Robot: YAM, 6 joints.
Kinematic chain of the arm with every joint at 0, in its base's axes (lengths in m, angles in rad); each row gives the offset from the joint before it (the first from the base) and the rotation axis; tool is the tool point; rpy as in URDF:
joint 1: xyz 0 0 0.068 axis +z
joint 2: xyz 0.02 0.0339 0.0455 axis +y
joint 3: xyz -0.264 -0.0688 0 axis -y
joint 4: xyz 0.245 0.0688 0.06 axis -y
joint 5: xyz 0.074 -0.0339 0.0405 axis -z
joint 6: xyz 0.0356 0 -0.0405 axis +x
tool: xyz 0 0 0 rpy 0 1.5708 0
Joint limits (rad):
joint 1: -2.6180..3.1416
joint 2: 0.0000..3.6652
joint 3: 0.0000..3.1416
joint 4: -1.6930..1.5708
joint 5: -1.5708..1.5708
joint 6: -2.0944..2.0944
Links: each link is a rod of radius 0.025 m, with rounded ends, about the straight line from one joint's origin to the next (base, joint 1, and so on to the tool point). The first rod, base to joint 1, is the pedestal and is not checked.
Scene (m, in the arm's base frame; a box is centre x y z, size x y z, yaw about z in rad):
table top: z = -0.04
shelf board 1: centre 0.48 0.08 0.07 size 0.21 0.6 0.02 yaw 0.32
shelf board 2: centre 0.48 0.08 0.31 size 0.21 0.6 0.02 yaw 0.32
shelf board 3: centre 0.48 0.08 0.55 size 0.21 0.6 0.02 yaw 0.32
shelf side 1: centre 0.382 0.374 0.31 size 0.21 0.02 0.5 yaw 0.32
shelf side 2: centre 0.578 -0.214 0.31 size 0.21 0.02 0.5 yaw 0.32
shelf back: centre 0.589 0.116 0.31 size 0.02 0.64 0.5 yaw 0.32
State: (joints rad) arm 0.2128 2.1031 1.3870 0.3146 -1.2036 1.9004
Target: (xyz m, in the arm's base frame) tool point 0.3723 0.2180 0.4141
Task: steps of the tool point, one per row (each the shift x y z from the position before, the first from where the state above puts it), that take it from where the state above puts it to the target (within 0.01 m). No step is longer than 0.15 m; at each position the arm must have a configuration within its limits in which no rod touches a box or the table.
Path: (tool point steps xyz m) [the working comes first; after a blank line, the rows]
Joints at the target: 0.4533 1.8569 1.7179 0.3916 -1.1822 1.9004
Straight joint move there: touches shelf board 2.

1: -0.1025 0.0990 0.0019
2: -0.1203 0.0495 -0.0046
3: -0.1173 0.0003 -0.0116
4: 0.0819 -0.0320 0.1163
5: 0.0293 -0.0812 0.1206
6: 0.0519 0.0203 0.0109
7: 0.0542 0.0181 0.0000
8: 0.0544 0.0148 -0.0109

